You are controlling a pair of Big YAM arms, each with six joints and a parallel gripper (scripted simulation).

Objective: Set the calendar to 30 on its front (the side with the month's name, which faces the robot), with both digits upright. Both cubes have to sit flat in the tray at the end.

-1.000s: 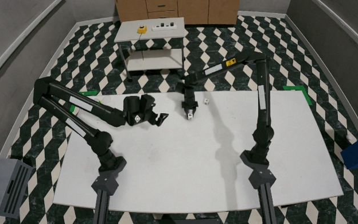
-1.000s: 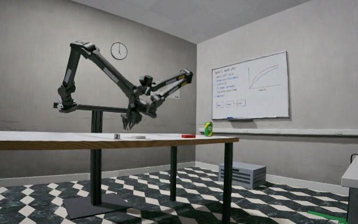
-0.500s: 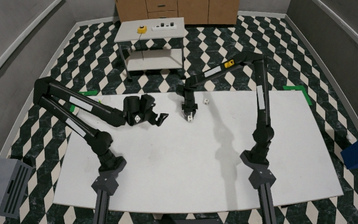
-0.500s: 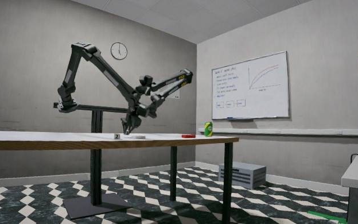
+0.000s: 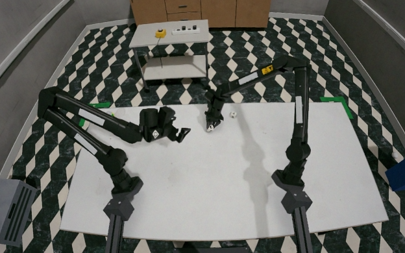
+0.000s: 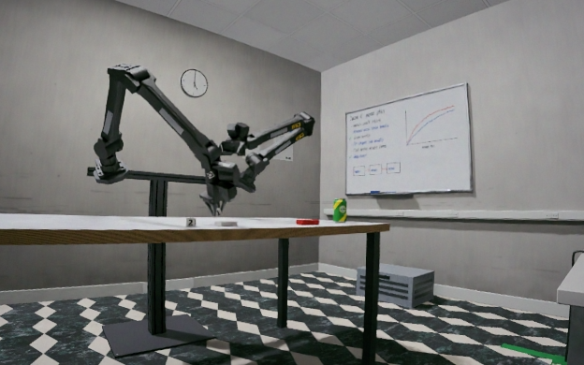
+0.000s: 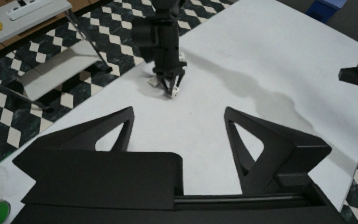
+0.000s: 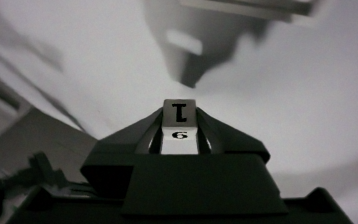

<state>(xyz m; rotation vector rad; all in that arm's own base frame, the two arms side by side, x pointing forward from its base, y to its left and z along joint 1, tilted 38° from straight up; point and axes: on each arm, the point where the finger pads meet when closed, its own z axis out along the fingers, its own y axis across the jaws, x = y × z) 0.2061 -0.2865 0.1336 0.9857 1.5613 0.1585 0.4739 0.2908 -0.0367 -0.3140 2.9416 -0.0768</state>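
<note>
Now: the flat white tray 10 cm ahead of my right hand, 1 cm to the right of it and 3 cm below it. Also, from my right hand: flat red object: 14 cm ahead, 37 cm to the left, 3 cm below.
</note>
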